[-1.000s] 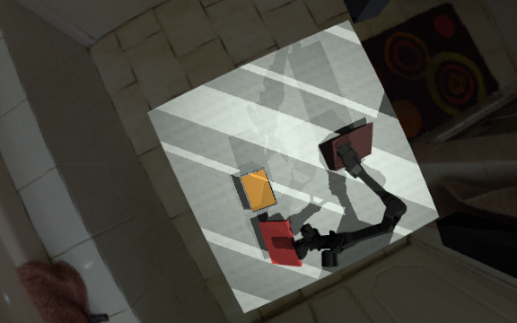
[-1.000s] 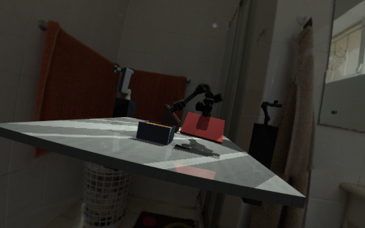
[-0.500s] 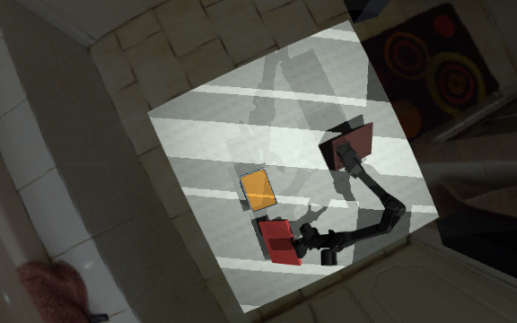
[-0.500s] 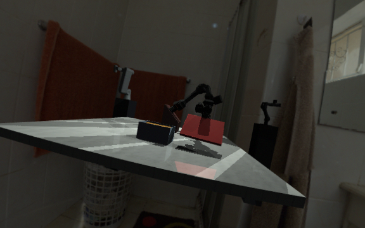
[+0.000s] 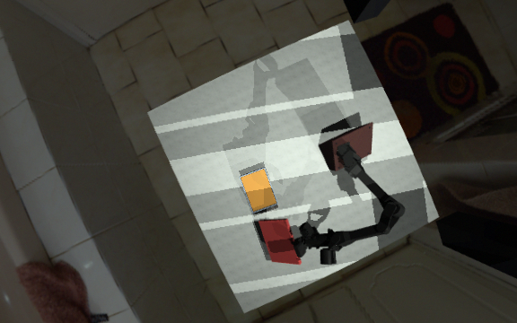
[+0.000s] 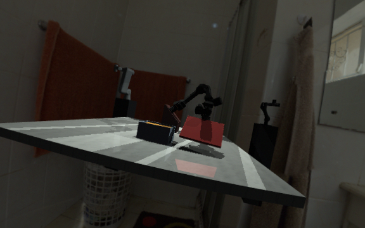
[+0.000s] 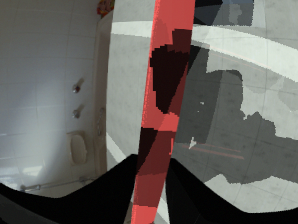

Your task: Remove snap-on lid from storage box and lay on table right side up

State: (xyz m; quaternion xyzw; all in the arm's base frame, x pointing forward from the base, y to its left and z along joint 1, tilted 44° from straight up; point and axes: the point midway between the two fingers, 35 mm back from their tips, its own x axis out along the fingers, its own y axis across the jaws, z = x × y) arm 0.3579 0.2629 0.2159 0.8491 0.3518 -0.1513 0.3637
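Now: the red lid 60 mm ahead of my gripper tip, 50 mm below it and 10 mm to the right of it. Round my gripper tip: grey-blue storage box 290 mm to the right, 120 mm below, 70 mm ahead.
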